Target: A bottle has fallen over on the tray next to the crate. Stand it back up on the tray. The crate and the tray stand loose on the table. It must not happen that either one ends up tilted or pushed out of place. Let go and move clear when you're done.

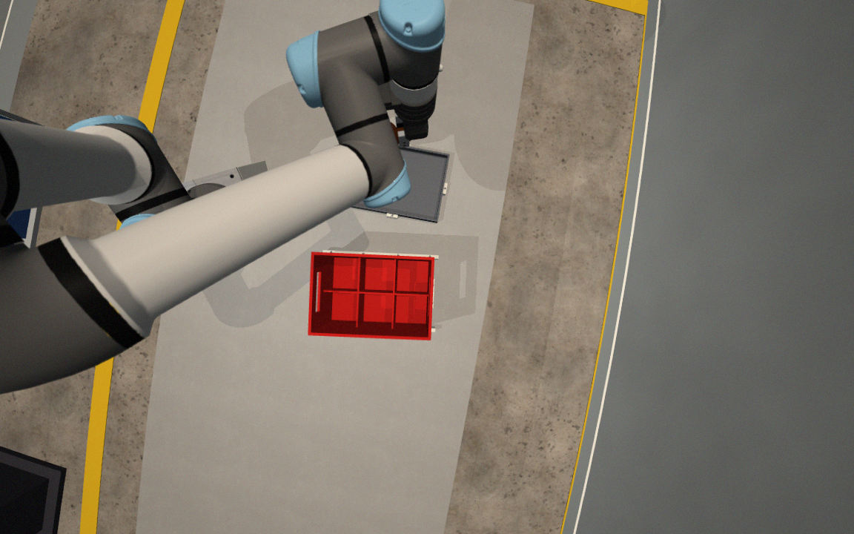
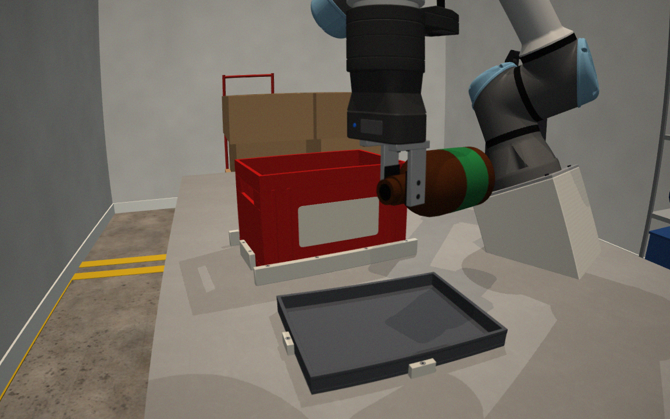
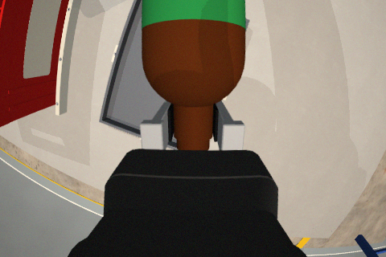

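My gripper is now 5 cm past the bottle, 2 cm to the left of it and 1 cm above it. Also, from my hand: red crate: 2 cm ahead, 36 cm to the right, 12 cm below; dark grey tray: 1 cm behind, 5 cm to the right, 19 cm below.
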